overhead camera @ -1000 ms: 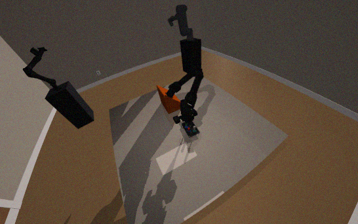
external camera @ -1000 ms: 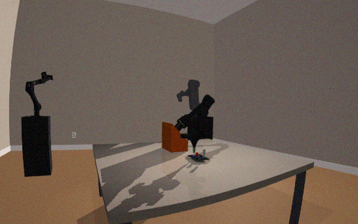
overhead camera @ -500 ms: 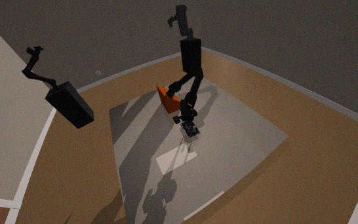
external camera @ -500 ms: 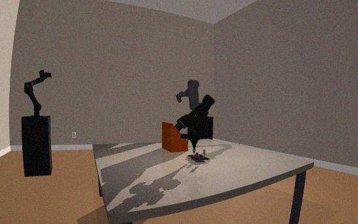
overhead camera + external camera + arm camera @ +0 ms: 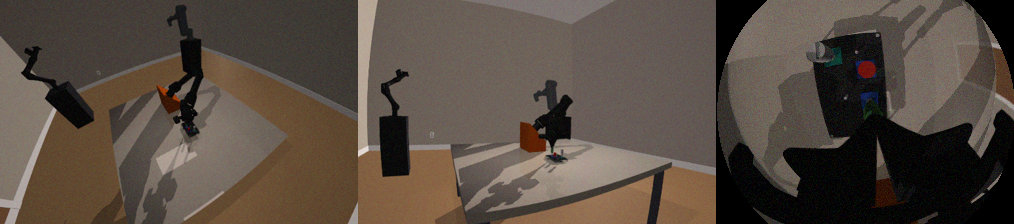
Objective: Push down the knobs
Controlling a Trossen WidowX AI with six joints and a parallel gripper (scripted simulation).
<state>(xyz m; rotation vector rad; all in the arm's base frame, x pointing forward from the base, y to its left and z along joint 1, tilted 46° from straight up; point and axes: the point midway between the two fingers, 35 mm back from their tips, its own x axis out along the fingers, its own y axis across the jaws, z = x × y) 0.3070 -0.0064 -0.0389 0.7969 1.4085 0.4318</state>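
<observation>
Right now my gripper tip is 70 mm short of the white knob, 30 mm to the right of it and 30 mm above it. Also, from my gripper tip: green knob (20 mm below).
</observation>
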